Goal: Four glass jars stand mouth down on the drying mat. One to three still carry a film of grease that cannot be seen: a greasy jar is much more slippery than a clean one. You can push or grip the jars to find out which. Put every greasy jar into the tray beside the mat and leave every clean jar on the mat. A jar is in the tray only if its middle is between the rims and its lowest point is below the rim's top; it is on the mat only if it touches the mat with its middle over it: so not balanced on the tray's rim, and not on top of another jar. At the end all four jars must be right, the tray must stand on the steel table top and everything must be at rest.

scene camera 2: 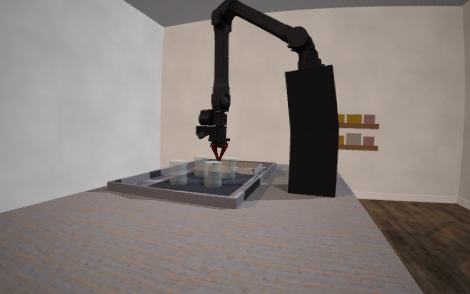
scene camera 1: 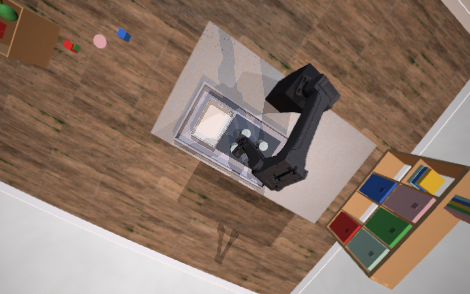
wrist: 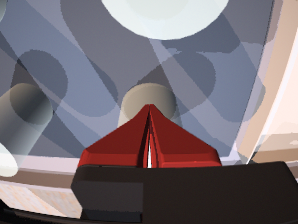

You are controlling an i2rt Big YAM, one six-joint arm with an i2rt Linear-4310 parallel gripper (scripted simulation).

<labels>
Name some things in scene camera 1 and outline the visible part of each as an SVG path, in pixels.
A tray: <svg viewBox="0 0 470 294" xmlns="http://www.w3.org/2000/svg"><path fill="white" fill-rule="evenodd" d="M210 99L194 126L191 135L215 147L234 116L234 112L216 100Z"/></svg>
</labels>
